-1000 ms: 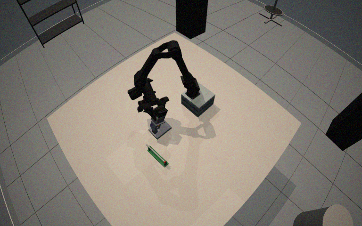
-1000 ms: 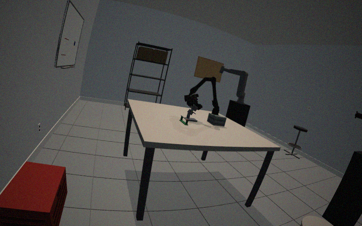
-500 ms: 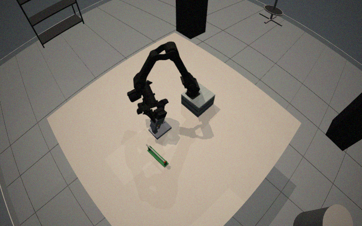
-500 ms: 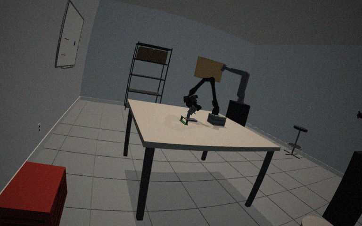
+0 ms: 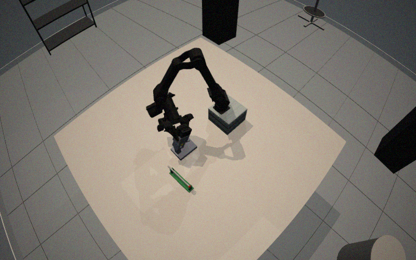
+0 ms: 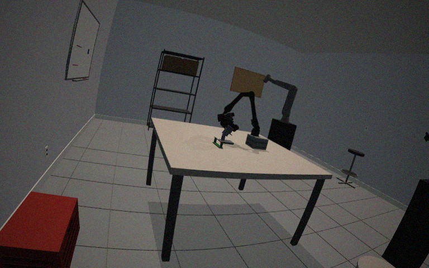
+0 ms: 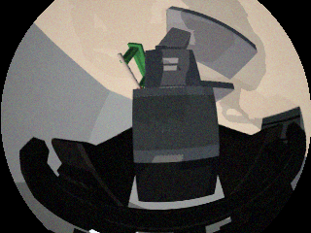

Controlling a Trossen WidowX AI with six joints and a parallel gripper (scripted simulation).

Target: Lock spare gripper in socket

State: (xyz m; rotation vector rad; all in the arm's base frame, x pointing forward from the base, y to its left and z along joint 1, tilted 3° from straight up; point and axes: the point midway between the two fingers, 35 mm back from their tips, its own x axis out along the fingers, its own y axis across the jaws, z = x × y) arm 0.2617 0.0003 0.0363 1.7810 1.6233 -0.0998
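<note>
My gripper tip is 1 cm to the left of the spare gripper. Also, from my gripper tip: grey mount 7 cm below, 1 cm to the right, 1 cm ahead; then green bracket 12 cm ahead, 11 cm to the left, 10 cm below.
</note>
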